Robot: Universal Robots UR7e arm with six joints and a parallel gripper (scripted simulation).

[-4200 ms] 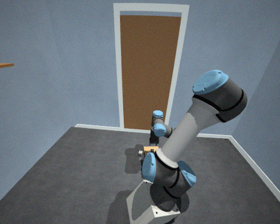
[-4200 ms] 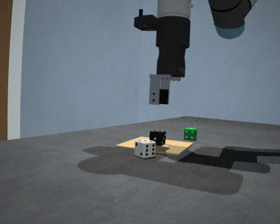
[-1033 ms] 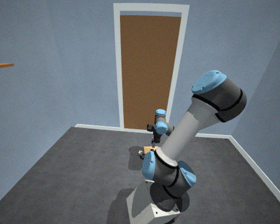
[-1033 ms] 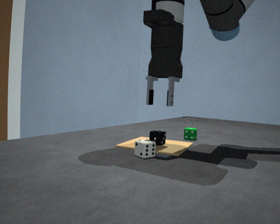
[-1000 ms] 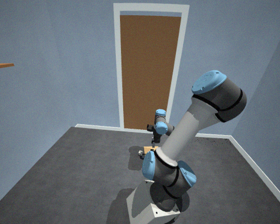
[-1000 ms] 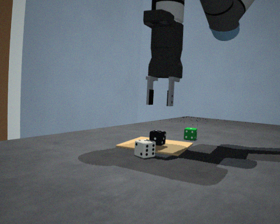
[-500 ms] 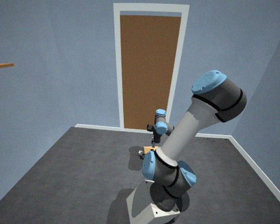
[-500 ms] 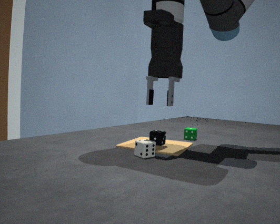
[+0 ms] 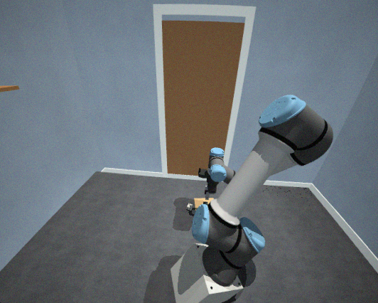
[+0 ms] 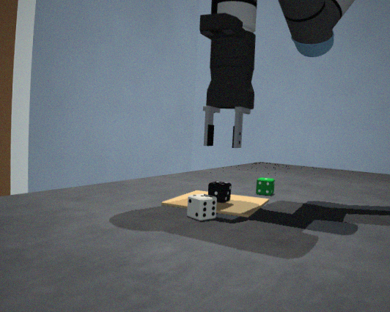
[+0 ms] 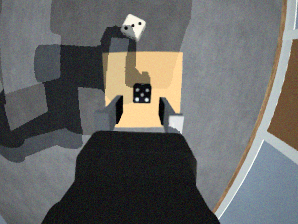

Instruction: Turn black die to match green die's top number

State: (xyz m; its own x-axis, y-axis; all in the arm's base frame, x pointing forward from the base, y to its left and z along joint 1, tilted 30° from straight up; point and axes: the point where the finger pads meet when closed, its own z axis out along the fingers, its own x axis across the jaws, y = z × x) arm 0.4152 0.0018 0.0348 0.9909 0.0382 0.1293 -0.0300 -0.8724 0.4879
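The black die is 90 mm below my hand. From my hand the other things lie so: white die: 110 mm to the left, 100 mm below, 10 mm behind; then tan mat: 110 mm below; then green die: 140 mm to the right, 100 mm below, 40 mm behind.
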